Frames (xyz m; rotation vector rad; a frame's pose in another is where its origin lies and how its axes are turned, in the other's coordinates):
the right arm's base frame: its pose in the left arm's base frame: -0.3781 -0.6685 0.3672 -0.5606 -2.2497 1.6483
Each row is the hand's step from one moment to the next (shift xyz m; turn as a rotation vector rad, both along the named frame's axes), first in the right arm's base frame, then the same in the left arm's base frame.
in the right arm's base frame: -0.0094 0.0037 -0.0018 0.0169 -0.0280 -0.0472
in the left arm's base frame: 0.0096 -0.0020 -0.0031 0.0028 0.0401 0.0410
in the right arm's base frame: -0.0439 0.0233 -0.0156 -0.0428 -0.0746 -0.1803
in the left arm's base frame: 0.0489 -0.0015 -0.0179 0.1096 0.1110 0.1248
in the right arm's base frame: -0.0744 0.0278 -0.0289 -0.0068 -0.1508 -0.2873
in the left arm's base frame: 0.0824 -0.0036 -0.0185 0.1162 0.1975 0.2299
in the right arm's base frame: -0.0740 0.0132 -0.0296 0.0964 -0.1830 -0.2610
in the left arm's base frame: 0.0804 -0.0067 -0.0043 0.0091 0.2157 0.2535
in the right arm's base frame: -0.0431 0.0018 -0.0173 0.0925 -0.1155 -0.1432
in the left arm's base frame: 0.0461 -0.0055 0.0031 -0.0319 0.1331 0.1538
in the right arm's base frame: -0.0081 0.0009 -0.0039 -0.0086 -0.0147 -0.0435
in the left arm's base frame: 0.0090 -0.0003 0.0002 0.0254 0.0285 0.0270
